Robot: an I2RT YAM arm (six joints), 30 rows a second.
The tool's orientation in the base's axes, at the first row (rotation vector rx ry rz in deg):
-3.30, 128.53, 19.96
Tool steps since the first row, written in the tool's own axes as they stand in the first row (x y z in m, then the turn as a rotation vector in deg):
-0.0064, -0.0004, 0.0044, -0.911, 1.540, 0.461
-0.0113, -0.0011, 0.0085, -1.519, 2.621, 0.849
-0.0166, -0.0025, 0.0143, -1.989, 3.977, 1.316
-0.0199, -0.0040, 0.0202, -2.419, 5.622, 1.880
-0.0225, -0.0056, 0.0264, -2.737, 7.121, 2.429
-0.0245, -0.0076, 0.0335, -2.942, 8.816, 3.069
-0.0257, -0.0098, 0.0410, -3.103, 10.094, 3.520
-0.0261, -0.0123, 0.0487, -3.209, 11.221, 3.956
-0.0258, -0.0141, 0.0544, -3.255, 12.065, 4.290
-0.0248, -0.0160, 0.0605, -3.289, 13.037, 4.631
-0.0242, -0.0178, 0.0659, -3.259, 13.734, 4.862
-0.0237, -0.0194, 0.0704, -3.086, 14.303, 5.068
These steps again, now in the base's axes. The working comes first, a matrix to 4 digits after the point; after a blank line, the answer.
The tool's axes in the first row as the columns of a matrix, in the base's axes (used below as rounded here):
-0.6432, -0.1585, 0.7491
0.0761, 0.9602, 0.2686
-0.7619, 0.2298, -0.6056

0.0075, 0.0003, 0.0021, 0.687, 1.533, 0.769
0.0138, 0.0004, 0.0032, 1.198, 2.629, 1.245
0.0218, 0.0002, 0.0034, 1.635, 4.021, 1.632
0.0286, 0.0001, 0.0020, 2.073, 5.719, 1.996
0.0351, 0.0000, -0.0001, 2.451, 7.282, 2.251
0.0421, -0.0002, -0.0034, 2.794, 9.066, 2.409
0.0488, -0.0004, -0.0075, 3.033, 10.402, 2.552
0.0552, -0.0007, -0.0124, 3.249, 11.593, 2.628
0.0596, -0.0009, -0.0165, 3.395, 12.489, 2.654
0.0638, -0.0010, -0.0214, 3.518, 13.512, 2.697
0.0678, -0.0012, -0.0256, 3.561, 14.245, 2.695
0.0711, -0.0015, -0.0290, 3.514, 14.860, 2.569

